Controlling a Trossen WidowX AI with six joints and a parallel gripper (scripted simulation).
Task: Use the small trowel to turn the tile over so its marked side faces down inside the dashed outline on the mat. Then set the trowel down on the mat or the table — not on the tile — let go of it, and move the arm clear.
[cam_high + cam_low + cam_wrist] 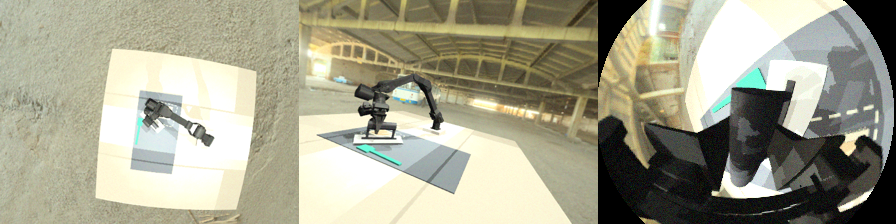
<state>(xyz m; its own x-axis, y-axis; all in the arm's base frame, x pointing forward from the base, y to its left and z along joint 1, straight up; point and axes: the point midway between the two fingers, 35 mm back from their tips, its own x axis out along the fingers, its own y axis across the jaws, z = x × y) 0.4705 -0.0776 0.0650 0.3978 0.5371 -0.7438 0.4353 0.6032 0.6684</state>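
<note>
Right now my gripper tip is 5 cm short of the green trowel, 7 cm to the right of it and 6 cm above it. Round my gripper tip: cream tile (12 cm behind, 9 cm to the right, 5 cm below); grey mat (8 cm behind, 8 cm to the left, 8 cm below).
</note>
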